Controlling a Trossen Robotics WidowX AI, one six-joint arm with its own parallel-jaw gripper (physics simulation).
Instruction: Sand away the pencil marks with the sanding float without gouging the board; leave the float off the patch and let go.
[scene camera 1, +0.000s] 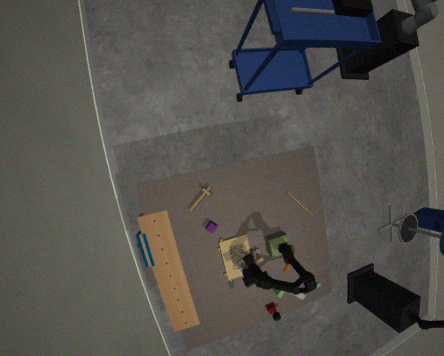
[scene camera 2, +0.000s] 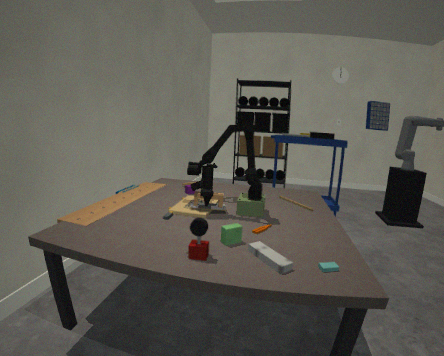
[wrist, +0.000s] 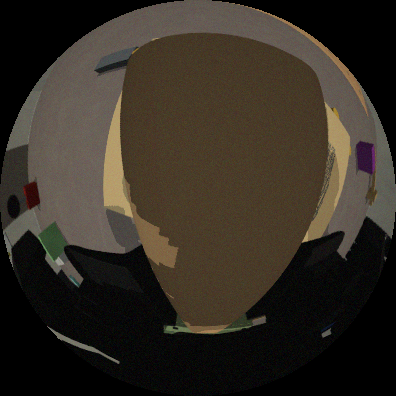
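Seen in the pictures: gripper, between the fingertips: (scene camera 2: 206, 205); arm's base, origin of its link: (scene camera 1: 282, 247) (scene camera 2: 255, 198) (wrist: 191, 334).
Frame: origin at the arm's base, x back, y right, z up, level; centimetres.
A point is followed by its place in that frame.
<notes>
The pale yellow board (scene camera 1: 231, 273) @[x -38.0, y -12.9, z -6.3 cm] (scene camera 2: 181, 208) @[x -36.2, y -12.3, z -6.3 cm] (wrist: 111, 185) @[x -23.9, y -15.4, z -6.3 cm] lies flat on the table. Grey pencil marks (scene camera 1: 236, 254) @[x -32.4, y 0.5, z -6.4 cm] (wrist: 327, 175) @[x -33.2, y 6.6, z -6.3 cm] show on it, partly hidden by the float and arm. The sanding float (scene camera 1: 259, 260) @[x -19.0, y -3.8, z 1.5 cm] (scene camera 2: 220, 199) @[x -17.3, y -5.5, z -1.0 cm] (wrist: 220, 150) has a wooden handle on posts above a grey plate. It is low at the board's side nearer the green block; contact with the board cannot be told. My gripper (scene camera 2: 207, 198) @[x -24.6, y -6.5, z -5.0 cm] (wrist: 205, 217) @[x -24.6, y -6.5, z -5.0 cm] is shut on the float's handle from above. The handle fills the middle of the wrist view and hides most of the board.
The green block (scene camera 1: 276, 243) @[x -4.6, y 4.3, z 0.1 cm] (scene camera 2: 251, 206) @[x -0.9, y -5.5, z -2.8 cm] stands by the arm's base. A purple cube (scene camera 1: 211, 227) @[x -46.7, y 24.8, z -3.1 cm] (scene camera 2: 189, 189) @[x -46.0, y 21.3, z -4.9 cm] (wrist: 365, 157) lies beyond the board. A dark grey block (scene camera 2: 168, 216) @[x -37.9, y -23.7, z -7.2 cm] (wrist: 115, 60) @[x -37.9, y -21.4, z -6.7 cm] lies near its edge. A long wooden plank (scene camera 1: 170, 275) @[x -79.1, y -3.8, z -7.7 cm] (scene camera 2: 117, 202) @[x -77.0, y -14.4, z -8.1 cm] lies along the table's side.
</notes>
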